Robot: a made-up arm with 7 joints.
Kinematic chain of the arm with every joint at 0, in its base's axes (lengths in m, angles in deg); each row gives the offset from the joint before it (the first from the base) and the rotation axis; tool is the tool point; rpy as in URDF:
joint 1: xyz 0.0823 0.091 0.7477 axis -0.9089 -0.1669 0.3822
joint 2: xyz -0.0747 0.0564 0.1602 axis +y
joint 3: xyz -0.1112 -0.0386 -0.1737 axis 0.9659 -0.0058 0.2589
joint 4: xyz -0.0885 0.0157 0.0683 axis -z
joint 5: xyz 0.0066 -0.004 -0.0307 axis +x
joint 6: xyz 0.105 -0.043 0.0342 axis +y
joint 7: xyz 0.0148 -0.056 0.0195 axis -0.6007 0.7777 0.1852
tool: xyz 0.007 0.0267 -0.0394 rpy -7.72 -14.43 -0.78
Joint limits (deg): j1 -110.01..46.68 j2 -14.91..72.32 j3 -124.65..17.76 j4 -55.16..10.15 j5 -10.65..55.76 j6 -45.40..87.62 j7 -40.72..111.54
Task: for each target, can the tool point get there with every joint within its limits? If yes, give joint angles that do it. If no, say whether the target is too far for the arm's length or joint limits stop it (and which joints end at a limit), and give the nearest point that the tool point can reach.
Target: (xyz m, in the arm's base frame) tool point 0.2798 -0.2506 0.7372
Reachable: no: joint limits stop it (at a limit: joint 1, joint 2, joint 3, joint 4, joint 5, joint 6, joint 7) | nearest point 0.0326 -0.0653 0.7457 | short by 0.309 m
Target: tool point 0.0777 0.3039 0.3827
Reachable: no: joint limits stop it (at a limit: joint 2, joint 4, joint 5, joint 6, joint 7) | nearest point 0.0364 0.1683 0.6198 | short by 0.276 m
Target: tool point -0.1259 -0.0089 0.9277
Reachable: yes | joints -72.70 62.93 -102.01 -20.67 31.72 22.52 46.19
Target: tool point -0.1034 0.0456 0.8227
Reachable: yes | joints -30.42 19.46 -0.70 -17.37 -4.05 -28.74 79.45
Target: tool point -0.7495 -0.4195 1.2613
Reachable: no: too far | nearest point -0.2685 -0.0332 0.9226 | short by 0.704 m
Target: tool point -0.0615 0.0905 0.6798
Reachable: yes | joints 30.25 14.24 -89.34 -44.49 12.52 -26.80 -13.93
